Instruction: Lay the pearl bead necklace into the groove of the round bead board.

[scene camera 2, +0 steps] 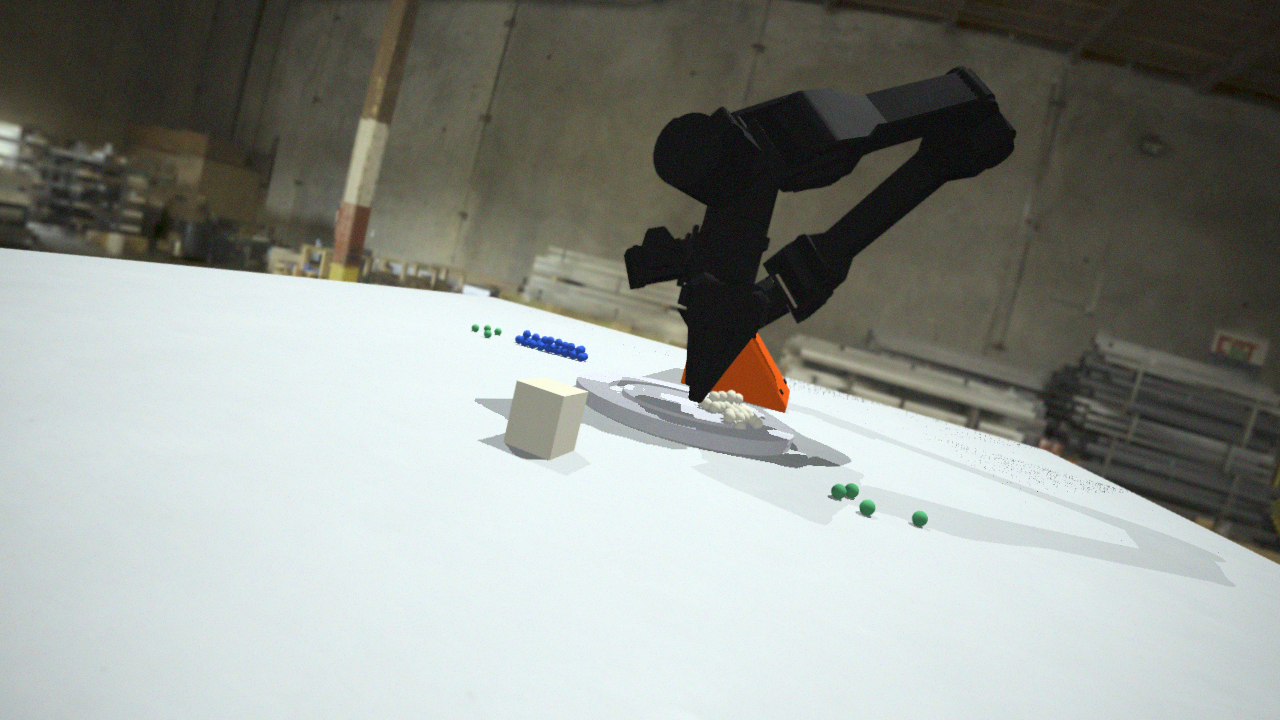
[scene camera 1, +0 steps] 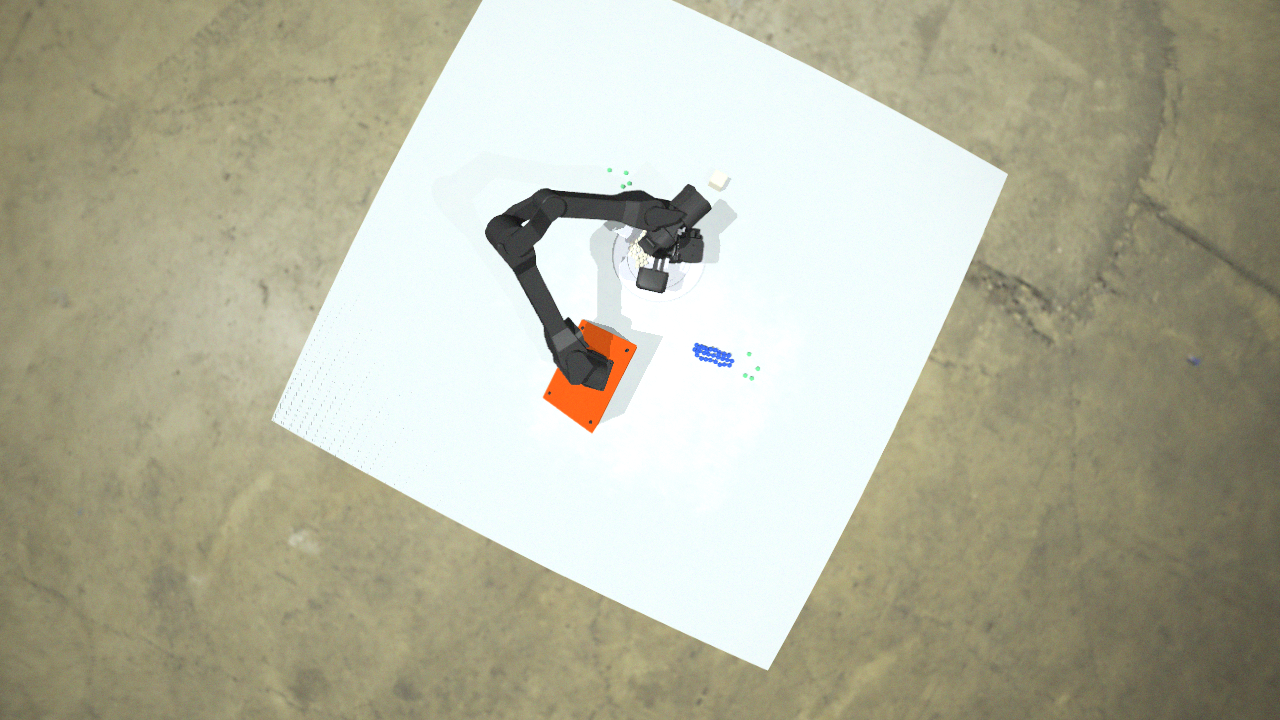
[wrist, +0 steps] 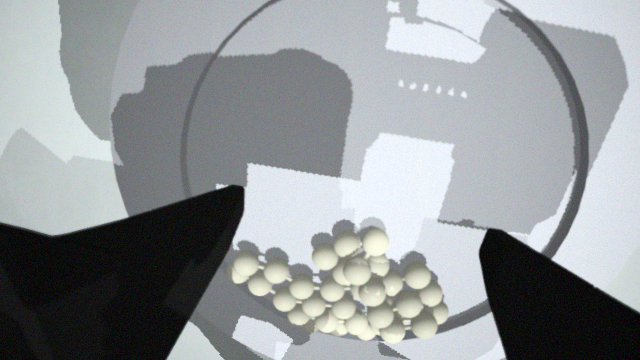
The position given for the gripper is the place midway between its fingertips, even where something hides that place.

The gripper (scene camera 2: 692,393) is open and holds nothing. Also in view: a cream cube (scene camera 2: 545,416).
The gripper shows as well in scene camera 1 (scene camera 1: 658,253) and in the wrist view (wrist: 363,219). The wrist view does not show the cream cube: it is out of frame.
